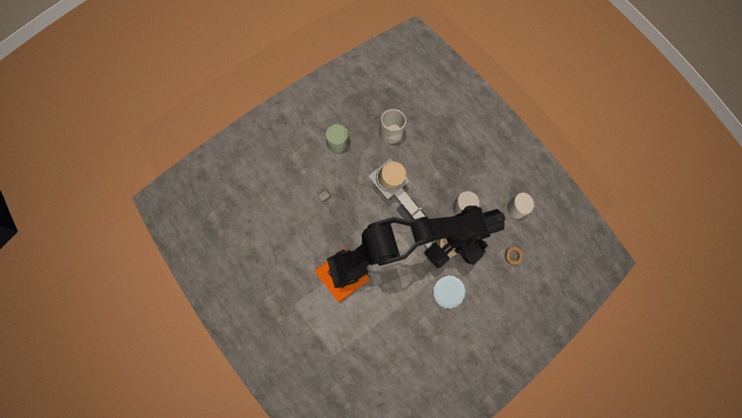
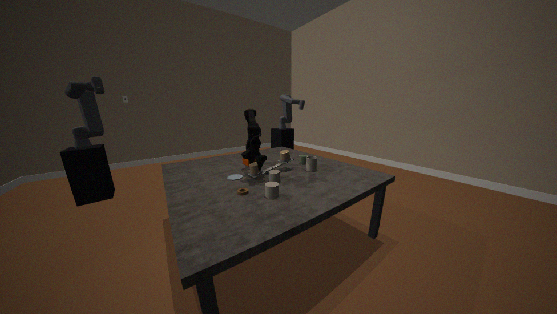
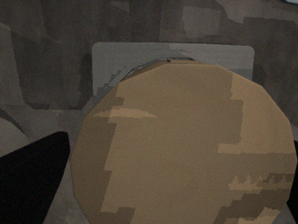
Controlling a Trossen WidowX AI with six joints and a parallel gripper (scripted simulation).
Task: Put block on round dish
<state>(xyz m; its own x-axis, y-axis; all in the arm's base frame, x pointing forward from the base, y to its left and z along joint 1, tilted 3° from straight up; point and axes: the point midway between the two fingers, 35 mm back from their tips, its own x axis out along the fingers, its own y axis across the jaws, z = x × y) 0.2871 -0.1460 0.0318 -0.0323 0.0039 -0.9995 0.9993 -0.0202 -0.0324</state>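
Now: the teal block 20 mm below my gripper tip. From my gripper tip the other things lie so: pale blue round dish 90 mm behind, 110 mm to the right, 60 mm below; tan cup 270 mm to the left, 50 mm above; small balance 140 mm to the left, 20 mm below.
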